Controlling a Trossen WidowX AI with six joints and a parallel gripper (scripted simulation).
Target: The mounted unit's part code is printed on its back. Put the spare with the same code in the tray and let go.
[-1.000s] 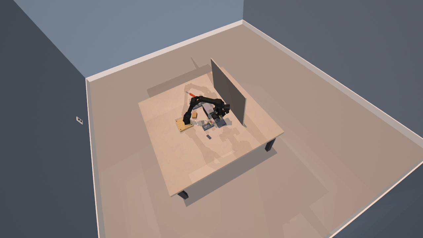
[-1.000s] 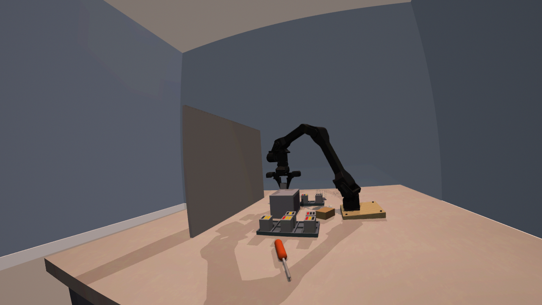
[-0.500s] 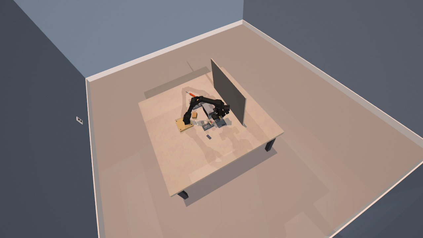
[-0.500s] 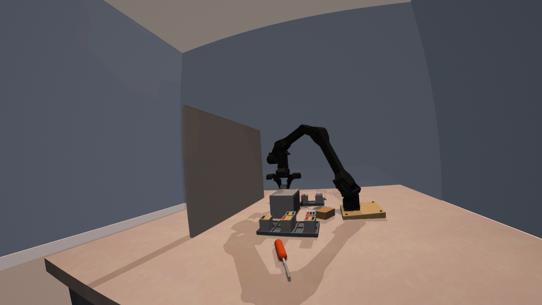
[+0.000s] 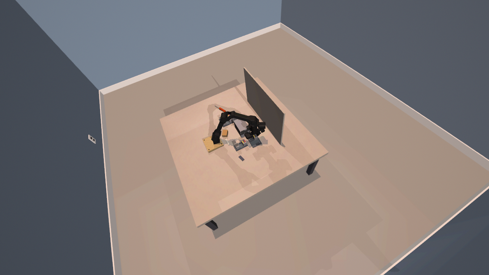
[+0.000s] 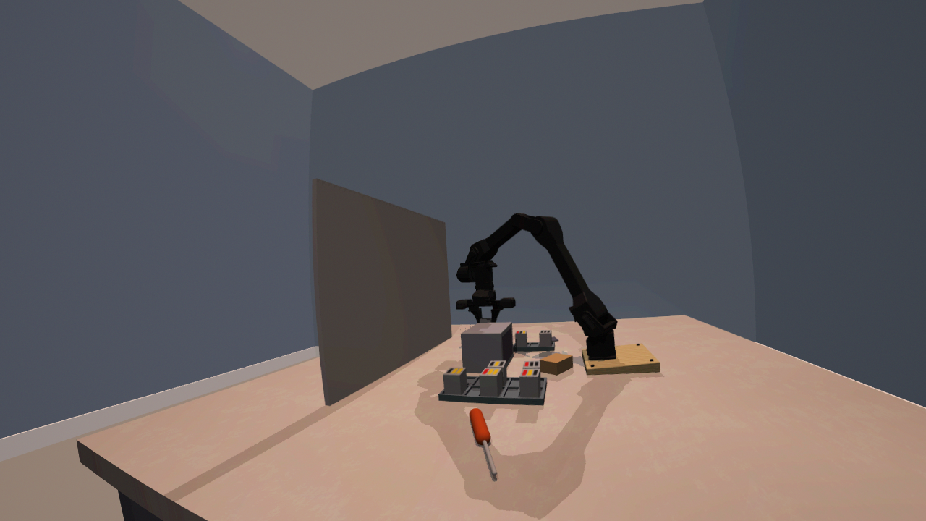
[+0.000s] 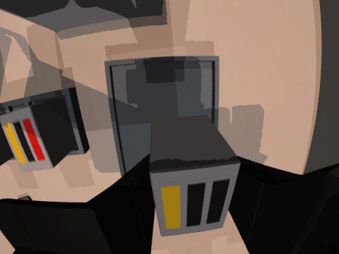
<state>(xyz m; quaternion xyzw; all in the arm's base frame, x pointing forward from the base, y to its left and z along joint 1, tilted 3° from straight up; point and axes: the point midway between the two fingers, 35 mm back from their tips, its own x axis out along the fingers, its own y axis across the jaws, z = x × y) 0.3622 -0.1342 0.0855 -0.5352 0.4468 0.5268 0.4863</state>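
My gripper tip is now 1 cm past the dark tray and 5 cm above it. Also, from my gripper tip: grey mounted unit (8 cm behind, 19 cm to the left, 1 cm below); then small dark piece (19 cm behind, 14 cm to the right, 6 cm below); then tall upright panel (16 cm ahead, 21 cm to the left, 17 cm above).
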